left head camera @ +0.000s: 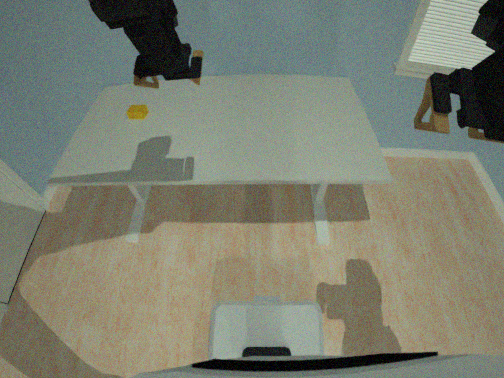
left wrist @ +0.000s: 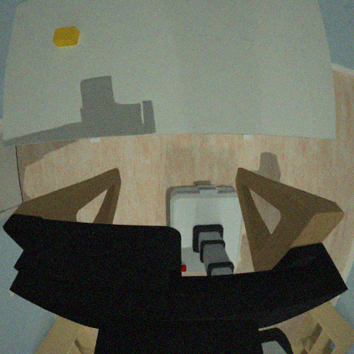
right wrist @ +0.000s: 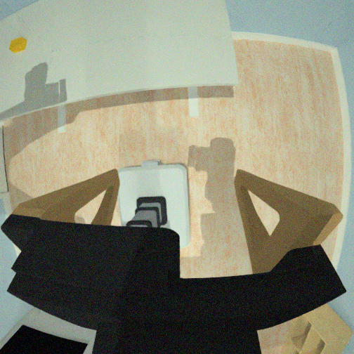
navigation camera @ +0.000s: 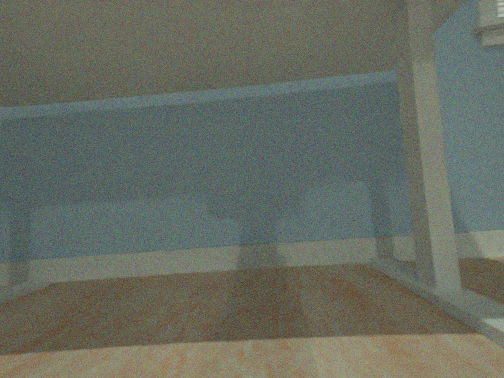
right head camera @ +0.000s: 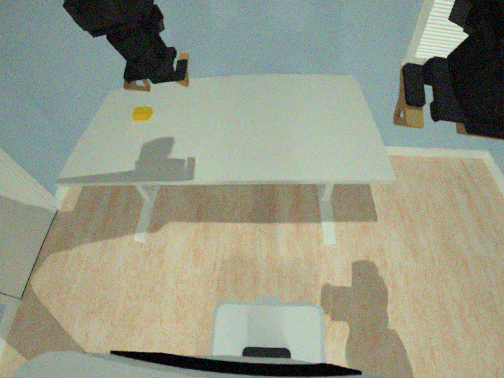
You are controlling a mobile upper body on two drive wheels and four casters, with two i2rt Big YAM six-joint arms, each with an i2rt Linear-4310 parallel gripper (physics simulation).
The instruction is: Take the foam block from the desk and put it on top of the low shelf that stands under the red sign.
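Places are measured from the left arm's base along level axes (x right, y back, z down), in centimetres.
Where they show: left gripper, fingertip midpoint: (left head camera: pixel 178 84) (right head camera: pixel 168 86); right gripper, fingertip midpoint: (left head camera: pixel 443 129) (right head camera: pixel 427 124).
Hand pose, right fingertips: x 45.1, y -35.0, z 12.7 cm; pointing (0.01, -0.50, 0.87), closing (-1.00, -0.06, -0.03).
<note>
After its pixels a point has its place.
The yellow foam block (left head camera: pixel 137 111) {x -41.5, y -106.8, z 64.5 cm} (right head camera: pixel 142 113) {x -41.2, y -106.6, z 64.6 cm} (left wrist: pixel 66 36) (right wrist: pixel 18 45) lies on the left part of the white desk (left head camera: pixel 250 130) {x 14.6, y -94.5, z 69.0 cm} (right head camera: pixel 260 130) {x 18.3, y -94.5, z 69.0 cm} (left wrist: pixel 225 65) (right wrist: pixel 140 55). My left gripper (left head camera: pixel 172 82) {x 0.8, y -59.1, z 21.9 cm} (right head camera: pixel 161 86) {x 0.8, y -59.1, z 21.9 cm} (left wrist: pixel 177 174) is open and empty. It hangs above the desk, and its shadow falls on the desk's near left part. In the head views it appears just above and to the right of the block, apart from it. My right gripper (left head camera: pixel 454 131) {x 45.1, y -34.9, z 12.7 cm} (right head camera: pixel 434 127) {x 45.1, y -34.9, z 12.7 cm} (right wrist: pixel 176 175) is open and empty, off to the right of the desk. The low shelf and the red sign do not show in these views.
A pale cabinet-like panel (left head camera: pixel 17 245) {x -156.0, y -54.3, z 128.9 cm} (right head camera: pixel 25 240) {x -156.0, y -54.3, z 123.9 cm} stands at the far left. A window with blinds (left head camera: pixel 447 35) {x 127.1, y -148.4, z 36.1 cm} (right head camera: pixel 437 32) {x 116.5, y -148.3, z 39.1 cm} is on the blue wall at the right. Desk legs (left head camera: pixel 321 215) (right head camera: pixel 327 215) (navigation camera: pixel 432 150) {x 58.1, y -101.9, z 108.1 cm} reach the wood floor, the right one close in the navigation view.
</note>
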